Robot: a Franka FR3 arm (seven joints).
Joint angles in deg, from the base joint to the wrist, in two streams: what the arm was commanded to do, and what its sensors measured. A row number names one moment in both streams.
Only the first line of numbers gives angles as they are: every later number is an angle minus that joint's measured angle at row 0.
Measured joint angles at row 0: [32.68 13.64 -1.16 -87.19 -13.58 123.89 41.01]
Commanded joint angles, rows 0 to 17: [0.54 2.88 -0.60 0.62 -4.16 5.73 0.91]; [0.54 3.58 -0.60 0.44 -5.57 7.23 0.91]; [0.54 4.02 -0.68 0.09 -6.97 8.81 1.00]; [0.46 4.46 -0.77 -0.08 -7.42 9.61 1.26]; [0.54 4.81 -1.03 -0.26 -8.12 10.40 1.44]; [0.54 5.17 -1.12 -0.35 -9.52 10.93 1.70]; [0.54 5.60 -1.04 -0.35 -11.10 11.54 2.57]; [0.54 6.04 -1.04 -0.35 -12.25 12.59 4.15]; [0.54 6.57 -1.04 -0.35 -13.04 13.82 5.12]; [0.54 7.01 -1.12 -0.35 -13.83 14.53 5.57]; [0.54 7.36 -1.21 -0.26 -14.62 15.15 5.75]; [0.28 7.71 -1.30 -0.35 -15.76 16.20 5.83]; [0.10 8.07 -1.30 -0.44 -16.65 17.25 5.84]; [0.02 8.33 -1.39 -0.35 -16.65 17.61 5.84]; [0.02 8.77 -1.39 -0.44 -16.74 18.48 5.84]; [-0.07 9.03 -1.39 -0.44 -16.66 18.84 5.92]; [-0.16 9.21 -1.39 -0.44 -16.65 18.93 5.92]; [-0.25 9.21 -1.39 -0.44 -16.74 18.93 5.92]
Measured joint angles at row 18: [-0.01 8.77 -1.22 -0.18 -15.20 17.17 4.31]
